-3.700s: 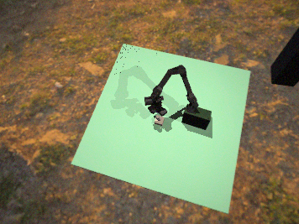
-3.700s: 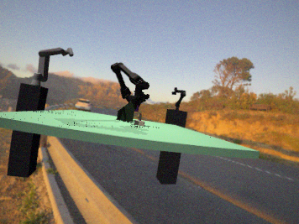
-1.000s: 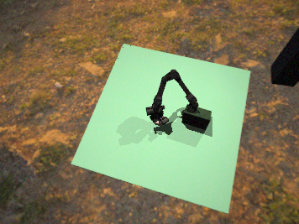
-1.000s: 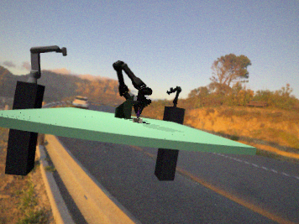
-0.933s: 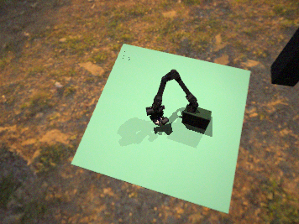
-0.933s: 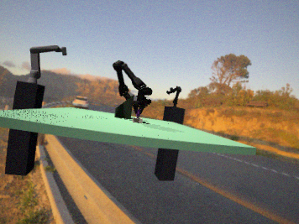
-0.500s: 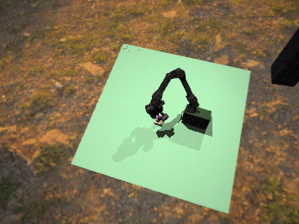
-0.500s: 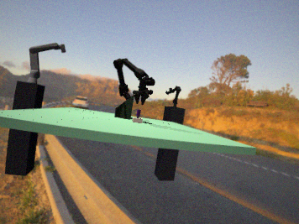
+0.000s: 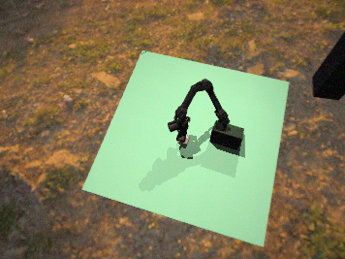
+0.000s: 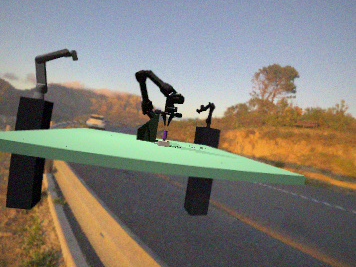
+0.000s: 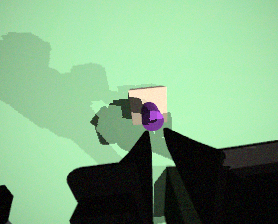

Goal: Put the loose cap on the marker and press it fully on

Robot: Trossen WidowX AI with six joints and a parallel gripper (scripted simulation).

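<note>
My gripper tip is 6 cm above the cap. From my gripper tip the other things lie so: holder block: 12 cm below.
</note>
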